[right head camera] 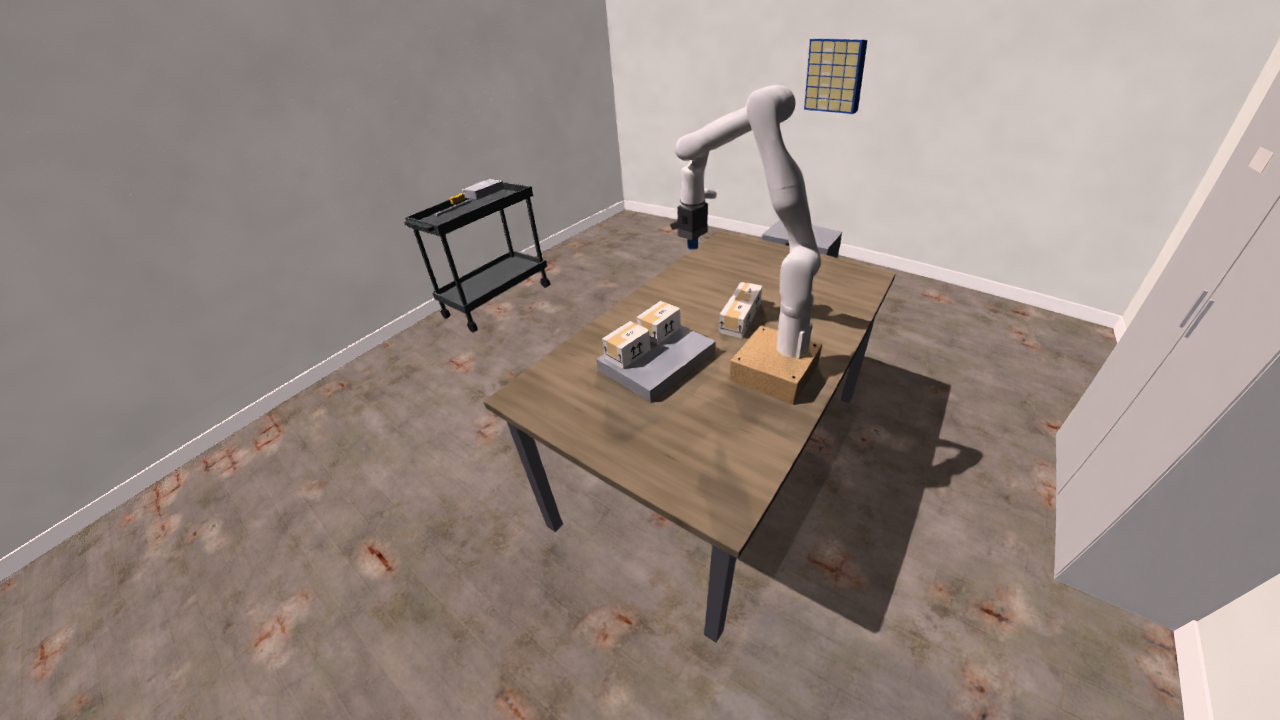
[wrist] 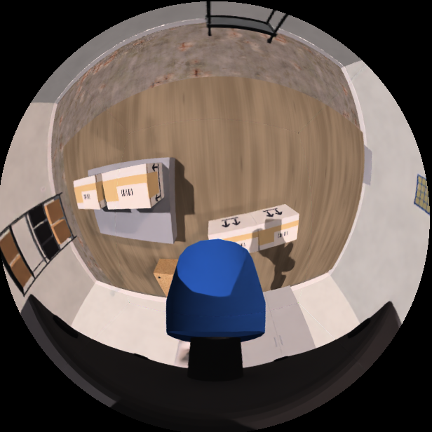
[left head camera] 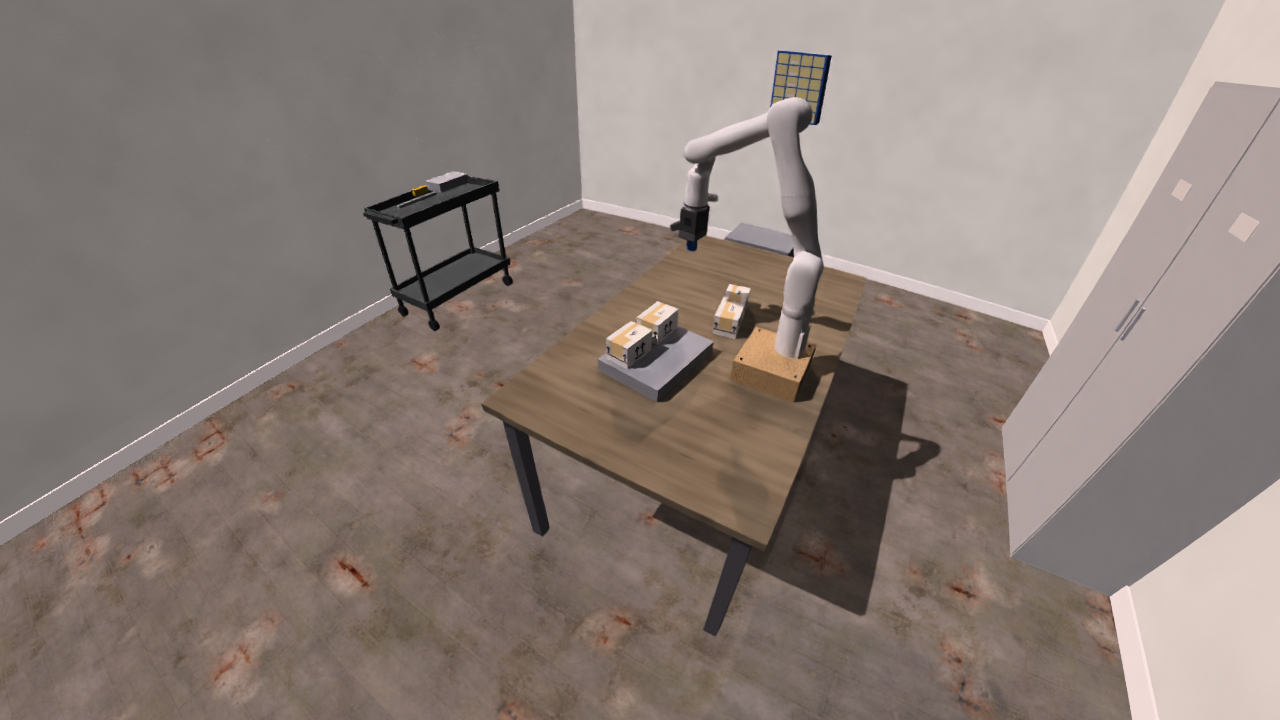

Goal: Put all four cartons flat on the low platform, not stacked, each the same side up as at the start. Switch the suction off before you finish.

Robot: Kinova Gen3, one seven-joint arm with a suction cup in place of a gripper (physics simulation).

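Places are measured from the arm's base along level axes (x ahead, y left, z up), in metres.
Where they show: hand at its tool point: [right head camera: 692, 247] [left head camera: 691, 248]; arm's base at its link origin: [right head camera: 791, 348] [left head camera: 788, 348].
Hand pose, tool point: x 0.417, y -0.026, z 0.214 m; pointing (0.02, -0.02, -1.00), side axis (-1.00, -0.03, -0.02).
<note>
Things, the pixels of their top centre, and the offset from my tool point. Level surfaces: height alone.
- low grey platform at its top centre: [right head camera: 656, 349] [left head camera: 657, 349] dy +0.265, dx -0.063, dz -0.250 m
- white carton with an orange band, top centre: [left head camera: 629, 334] [right head camera: 625, 334] dy +0.342, dx -0.006, dz -0.171 m
- second carton at its top centre: [right head camera: 658, 312] [left head camera: 657, 312] dy +0.184, dx -0.001, dz -0.171 m
- wooden table at its surface level: dz -0.299 m
The low grey platform [left head camera: 657, 380] [right head camera: 651, 383] [wrist: 137, 228] lies on the table. One white carton with an orange band [left head camera: 629, 343] [right head camera: 625, 343] [wrist: 131, 187] and a second carton [left head camera: 658, 320] [right head camera: 660, 319] [wrist: 87, 193] stand on it side by side with a narrow gap. Two more cartons stand end to end on the table near the arm's base: the nearer one [left head camera: 730, 318] [right head camera: 738, 317] and the farther one [left head camera: 737, 293] [right head camera: 748, 292]. My suction gripper [left head camera: 691, 246] [right head camera: 692, 244] is open, with its blue cup high above the table and apart from the cartons. The cup hides part of one carton in the wrist view.
The wooden table [left head camera: 626, 447] [right head camera: 617, 447] [wrist: 240, 135] carries the arm's wooden base block [left head camera: 768, 376] [right head camera: 769, 377] [wrist: 164, 272], right of the platform in the head views. A black cart [left head camera: 456, 210] [right head camera: 492, 210] stands beyond the table at the left. A grey cabinet [left head camera: 1109, 358] [right head camera: 1163, 385] stands at the right.
</note>
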